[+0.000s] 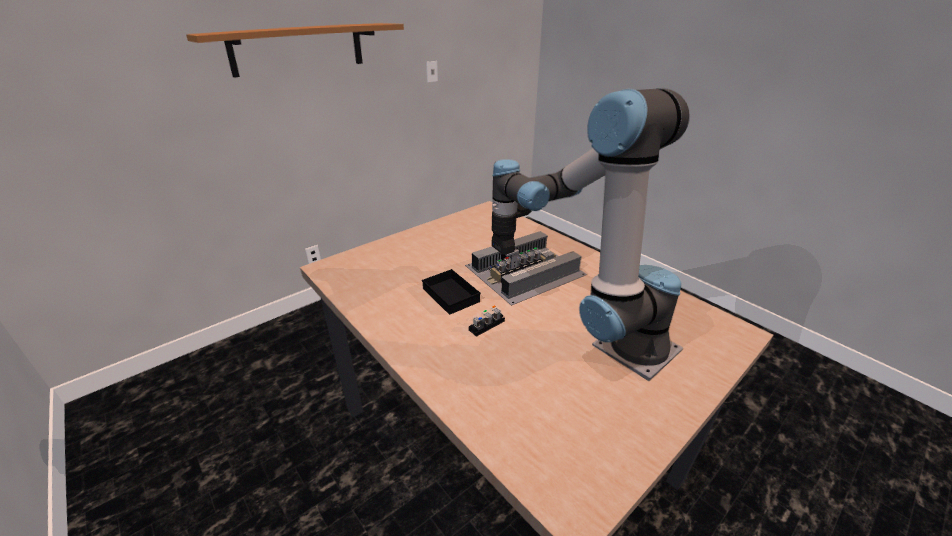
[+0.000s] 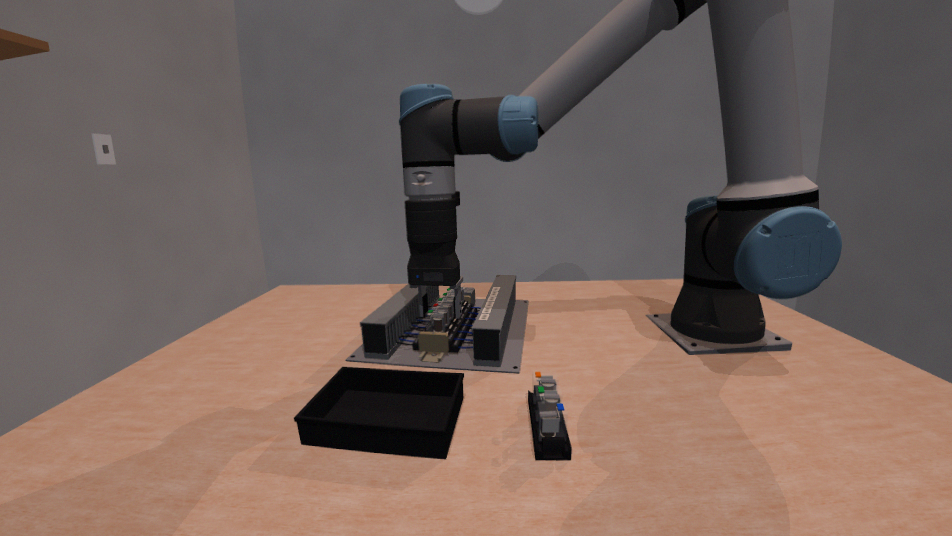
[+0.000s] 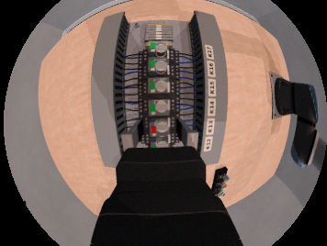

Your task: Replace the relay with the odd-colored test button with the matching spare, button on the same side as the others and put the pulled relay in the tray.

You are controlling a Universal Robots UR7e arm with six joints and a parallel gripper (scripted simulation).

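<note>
Now: the relay 20 mm below my hand. From my hand the other things lie so: black tray 40 mm ahead, 210 mm to the left, 50 mm below.
</note>
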